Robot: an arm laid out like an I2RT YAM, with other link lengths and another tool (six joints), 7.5 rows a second.
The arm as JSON. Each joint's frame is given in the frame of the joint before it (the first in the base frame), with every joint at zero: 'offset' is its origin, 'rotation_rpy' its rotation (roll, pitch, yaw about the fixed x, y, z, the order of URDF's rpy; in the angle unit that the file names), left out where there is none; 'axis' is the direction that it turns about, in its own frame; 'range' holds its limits. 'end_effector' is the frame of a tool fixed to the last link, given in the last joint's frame.
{
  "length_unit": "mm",
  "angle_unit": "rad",
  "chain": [
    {
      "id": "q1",
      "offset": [
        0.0,
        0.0,
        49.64
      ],
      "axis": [
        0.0,
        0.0,
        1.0
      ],
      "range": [
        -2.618,
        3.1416
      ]
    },
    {
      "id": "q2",
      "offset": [
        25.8,
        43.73,
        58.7
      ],
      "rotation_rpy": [
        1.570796,
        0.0,
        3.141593
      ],
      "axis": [
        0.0,
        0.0,
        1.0
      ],
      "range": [
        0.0,
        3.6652
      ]
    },
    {
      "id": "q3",
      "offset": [
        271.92,
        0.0,
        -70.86
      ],
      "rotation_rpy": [
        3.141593,
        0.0,
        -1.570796
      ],
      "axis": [
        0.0,
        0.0,
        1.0
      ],
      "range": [
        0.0,
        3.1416
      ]
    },
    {
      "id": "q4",
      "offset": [
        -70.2,
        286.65,
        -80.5
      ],
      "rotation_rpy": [
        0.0,
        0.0,
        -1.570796
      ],
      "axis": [
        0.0,
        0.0,
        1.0
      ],
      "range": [
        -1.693,
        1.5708
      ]
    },
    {
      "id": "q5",
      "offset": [
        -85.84,
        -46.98,
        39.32
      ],
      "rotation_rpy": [
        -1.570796,
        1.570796,
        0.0
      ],
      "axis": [
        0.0,
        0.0,
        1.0
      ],
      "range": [
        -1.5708,
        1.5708
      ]
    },
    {
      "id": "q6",
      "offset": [
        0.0,
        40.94,
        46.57
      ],
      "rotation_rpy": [
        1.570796,
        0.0,
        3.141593
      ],
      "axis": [
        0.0,
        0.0,
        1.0
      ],
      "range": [
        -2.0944,
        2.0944
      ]
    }
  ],
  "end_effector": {
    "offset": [
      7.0,
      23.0,
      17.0
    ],
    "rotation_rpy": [
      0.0,
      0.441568,
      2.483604
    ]
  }
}
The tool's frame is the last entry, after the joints.
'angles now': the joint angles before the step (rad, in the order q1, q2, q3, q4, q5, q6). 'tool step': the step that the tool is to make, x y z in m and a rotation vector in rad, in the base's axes. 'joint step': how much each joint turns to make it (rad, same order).
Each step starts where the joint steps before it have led.
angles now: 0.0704 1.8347 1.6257 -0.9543 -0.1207 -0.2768
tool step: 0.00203 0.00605 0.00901 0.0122 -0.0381 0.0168
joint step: 0.0122 -0.0099 0.0130 0.0160 -0.0103 -0.0004
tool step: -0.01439 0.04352 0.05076 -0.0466 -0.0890 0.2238
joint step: 0.1106 -0.0470 0.1037 -0.0857 -0.0005 -0.1285
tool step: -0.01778 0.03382 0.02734 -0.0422 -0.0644 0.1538
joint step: 0.0939 -0.0377 0.0400 -0.0351 0.0180 -0.0808
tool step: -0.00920 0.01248 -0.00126 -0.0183 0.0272 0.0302
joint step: 0.0370 -0.0019 -0.0003 -0.0329 0.0114 0.0010
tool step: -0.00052 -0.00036 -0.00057 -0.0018 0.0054 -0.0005
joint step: -0.0004 0.0003 -0.0005 -0.0049 0.0000 0.0001
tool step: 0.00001 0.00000 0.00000 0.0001 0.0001 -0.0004
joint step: 0.0000 0.0001 0.0001 0.0000 0.0001 0.0004
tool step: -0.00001 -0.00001 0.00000 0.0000 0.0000 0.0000
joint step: 0.0000 -0.0001 -0.0001 0.0000 0.0000 0.0000
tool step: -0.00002 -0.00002 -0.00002 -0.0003 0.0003 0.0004
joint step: 0.0000 0.0001 0.0001 -0.0004 0.0000 -0.0005
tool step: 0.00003 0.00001 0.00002 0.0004 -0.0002 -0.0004
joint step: 0.0000 0.0000 0.0000 0.0004 -0.0001 0.0005
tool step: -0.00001 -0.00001 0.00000 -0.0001 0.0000 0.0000
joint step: 0.0000 0.0000 0.0000 0.0000 0.0001 0.0000
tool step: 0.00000 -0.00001 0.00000 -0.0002 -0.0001 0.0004
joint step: 0.0000 0.0000 0.0000 0.0000 0.0000 -0.0005
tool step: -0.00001 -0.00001 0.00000 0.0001 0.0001 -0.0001
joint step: 0.0000 0.0000 0.0000 -0.0001 -0.0001 0.0001
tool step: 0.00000 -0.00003 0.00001 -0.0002 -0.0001 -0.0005
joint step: 0.0000 0.0000 0.0000 0.0001 0.0004 0.0003
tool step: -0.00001 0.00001 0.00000 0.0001 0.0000 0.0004
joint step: 0.0000 0.0000 -0.0001 0.0000 -0.0003 -0.0003
